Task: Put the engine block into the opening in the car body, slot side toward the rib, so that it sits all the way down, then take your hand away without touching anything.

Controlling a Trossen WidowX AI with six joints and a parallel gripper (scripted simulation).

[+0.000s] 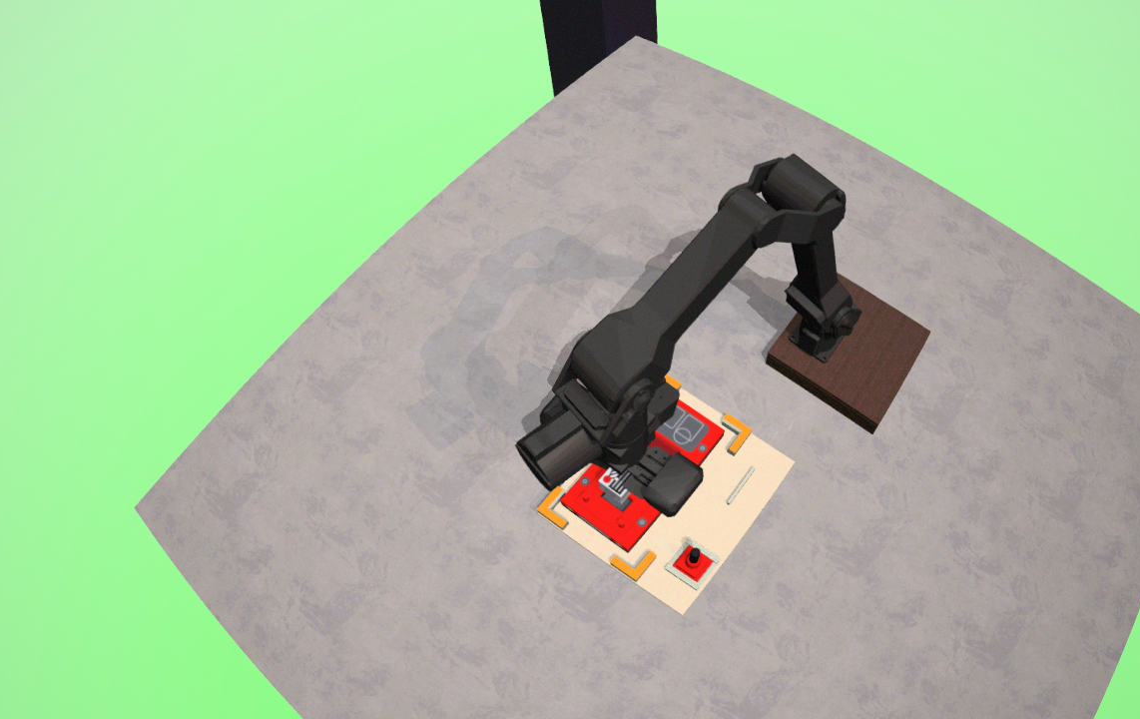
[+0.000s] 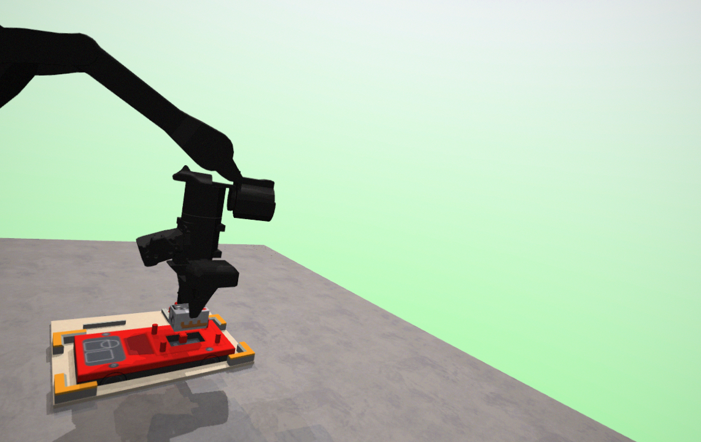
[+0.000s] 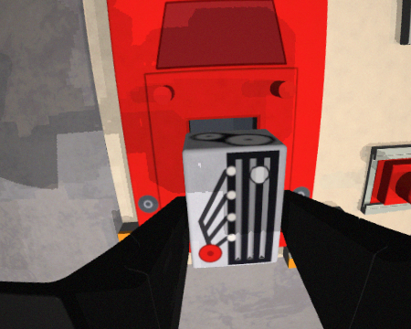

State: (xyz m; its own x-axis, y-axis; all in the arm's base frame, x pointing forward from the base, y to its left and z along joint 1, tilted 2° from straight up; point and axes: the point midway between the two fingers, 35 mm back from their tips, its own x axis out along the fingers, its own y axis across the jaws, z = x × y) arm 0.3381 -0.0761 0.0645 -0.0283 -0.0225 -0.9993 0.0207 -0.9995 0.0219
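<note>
My gripper tip is now 10 mm above the engine block. Also, from my gripper tip: beige board (30 mm behind, 30 mm to the left, 60 mm below).
</note>
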